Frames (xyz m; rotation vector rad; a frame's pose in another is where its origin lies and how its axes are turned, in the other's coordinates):
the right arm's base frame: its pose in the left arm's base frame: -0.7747 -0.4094 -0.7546 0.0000 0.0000 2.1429
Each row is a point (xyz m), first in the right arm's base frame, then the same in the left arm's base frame.
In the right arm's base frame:
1: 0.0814 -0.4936 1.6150
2: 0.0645 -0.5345 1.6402
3: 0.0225 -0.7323 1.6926
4: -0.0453 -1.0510 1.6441
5: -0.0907 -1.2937 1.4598
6: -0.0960 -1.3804 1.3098
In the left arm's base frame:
1: -0.4038 -0.0737 0.8604
2: -0.3602 -0.0658 0.8856
3: -0.1712 0.0060 0.9380
4: 0.1335 0.1215 0.8895
5: 0.3621 0.2148 0.7052
6: 0.4379 0.2572 0.5552

